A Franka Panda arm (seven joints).
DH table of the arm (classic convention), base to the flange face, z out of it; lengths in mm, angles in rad. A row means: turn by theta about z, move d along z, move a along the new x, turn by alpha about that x. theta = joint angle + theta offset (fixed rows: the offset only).
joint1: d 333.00; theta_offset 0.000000; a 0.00; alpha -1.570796
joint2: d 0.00; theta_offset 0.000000; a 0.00; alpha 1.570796
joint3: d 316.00; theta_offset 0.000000; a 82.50; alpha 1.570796
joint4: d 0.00; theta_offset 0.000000; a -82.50; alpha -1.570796
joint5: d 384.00; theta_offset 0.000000; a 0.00; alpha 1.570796
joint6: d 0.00; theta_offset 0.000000; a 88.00; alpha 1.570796
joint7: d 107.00; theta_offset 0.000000; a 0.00; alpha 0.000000
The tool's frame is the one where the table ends.
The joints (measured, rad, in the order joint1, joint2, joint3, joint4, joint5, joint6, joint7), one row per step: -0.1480, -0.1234, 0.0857, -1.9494, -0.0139, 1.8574, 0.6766; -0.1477, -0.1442, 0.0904, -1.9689, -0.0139, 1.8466, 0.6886; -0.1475, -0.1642, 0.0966, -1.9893, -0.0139, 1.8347, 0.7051; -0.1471, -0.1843, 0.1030, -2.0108, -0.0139, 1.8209, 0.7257; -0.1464, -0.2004, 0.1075, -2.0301, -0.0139, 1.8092, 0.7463; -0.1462, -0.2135, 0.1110, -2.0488, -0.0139, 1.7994, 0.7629; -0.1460, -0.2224, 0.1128, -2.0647, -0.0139, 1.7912, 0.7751; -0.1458, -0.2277, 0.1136, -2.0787, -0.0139, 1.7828, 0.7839; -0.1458, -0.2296, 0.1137, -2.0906, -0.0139, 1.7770, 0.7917; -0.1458, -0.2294, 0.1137, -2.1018, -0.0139, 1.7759, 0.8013
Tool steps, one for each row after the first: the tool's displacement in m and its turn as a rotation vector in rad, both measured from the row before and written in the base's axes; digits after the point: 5 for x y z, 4 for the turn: -0.00750, 0.00341, 0.00040, -0.0016, 0.0094, -0.0075; -0.00757, 0.00407, -0.00069, -0.0019, 0.0121, -0.0108; -0.00797, 0.00419, -0.00146, -0.0024, 0.0149, -0.0147; -0.00677, 0.00313, -0.00230, -0.0022, 0.0145, -0.0162; -0.00597, 0.00221, -0.00337, -0.0020, 0.0150, -0.0137; -0.00470, 0.00118, -0.00394, -0.0014, 0.0149, -0.0109; -0.00385, 0.00056, -0.00477, -0.0007, 0.0168, -0.0085; -0.00271, 0.00002, -0.00516, -0.0003, 0.0155, -0.0082; -0.00175, -0.00008, -0.00543, -0.0004, 0.0121, -0.0099
